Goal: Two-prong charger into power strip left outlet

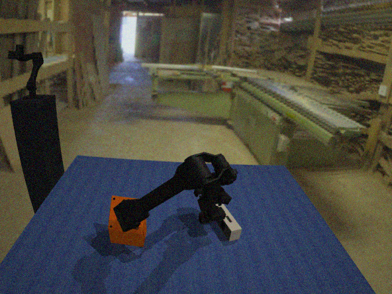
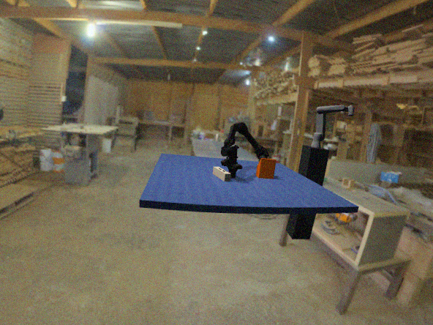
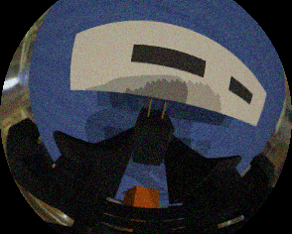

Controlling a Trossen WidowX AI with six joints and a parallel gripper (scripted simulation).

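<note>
My gripper tip is 2 cm short of the black two-prong charger, 1 cm to the right of it and 1 cm below it.
</note>
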